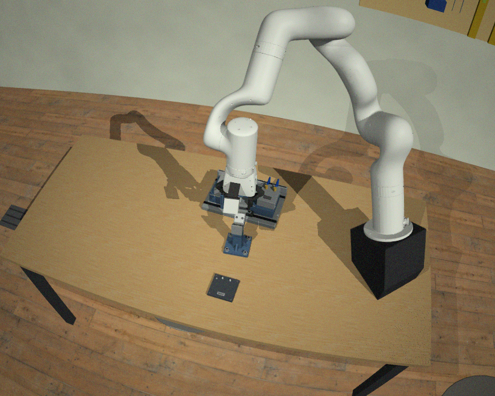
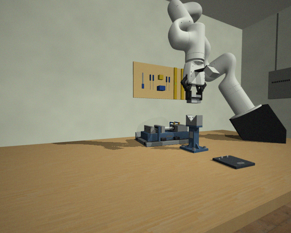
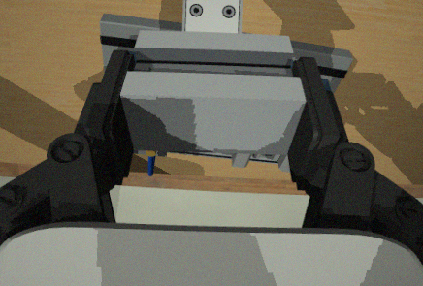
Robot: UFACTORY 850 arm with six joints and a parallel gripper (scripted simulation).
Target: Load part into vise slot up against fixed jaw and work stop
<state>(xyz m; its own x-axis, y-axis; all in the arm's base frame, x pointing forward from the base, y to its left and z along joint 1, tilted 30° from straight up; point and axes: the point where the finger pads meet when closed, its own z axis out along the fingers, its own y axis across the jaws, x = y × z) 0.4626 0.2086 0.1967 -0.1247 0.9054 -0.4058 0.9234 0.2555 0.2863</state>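
Right now my hand is 1 cm to the right of the grey block and 1 cm above it. The rest, counted from my hand: white cylinder rod: 2 cm ahead, 21 cm to the right, 17 cm below; air cylinder: 5 cm behind, 21 cm to the right, 17 cm below; black work stop rod: 11 cm ahead, 16 cm to the right, 16 cm below.
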